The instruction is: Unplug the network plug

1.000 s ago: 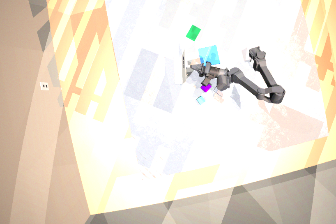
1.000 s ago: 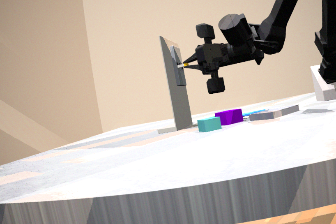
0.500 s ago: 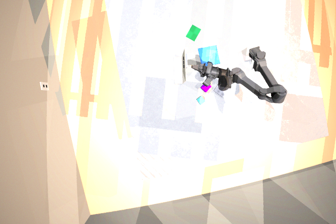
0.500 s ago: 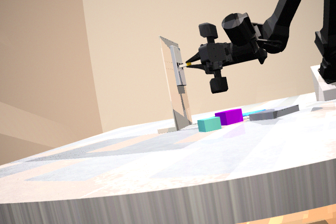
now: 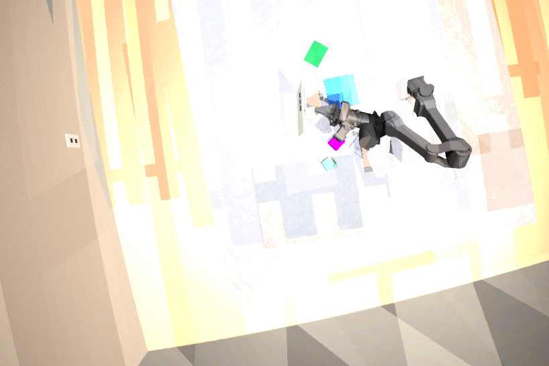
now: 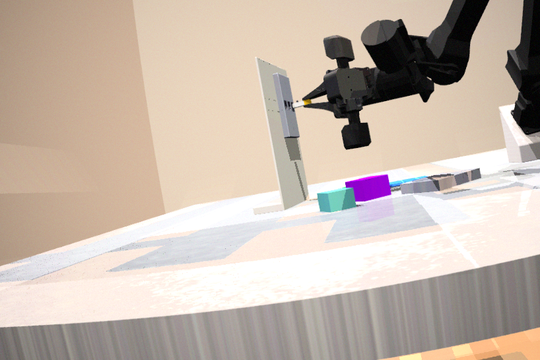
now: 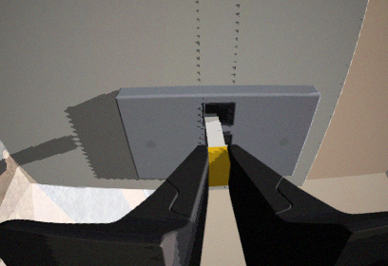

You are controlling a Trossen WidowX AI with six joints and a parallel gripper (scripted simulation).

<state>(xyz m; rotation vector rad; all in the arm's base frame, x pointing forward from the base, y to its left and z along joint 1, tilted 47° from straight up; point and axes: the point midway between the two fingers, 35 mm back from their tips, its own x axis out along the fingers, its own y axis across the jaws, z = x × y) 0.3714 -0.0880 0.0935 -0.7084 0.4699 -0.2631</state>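
Right now my gripper tip is 15 cm past the blue marked square, 5 cm to the left of it and 17 cm above it. From my gripper tip the other things lie so: purple block 7 cm behind, 13 cm to the left, 16 cm below; upright panel 5 cm ahead, 3 cm to the right, 6 cm below; network plug right at my gripper tip.
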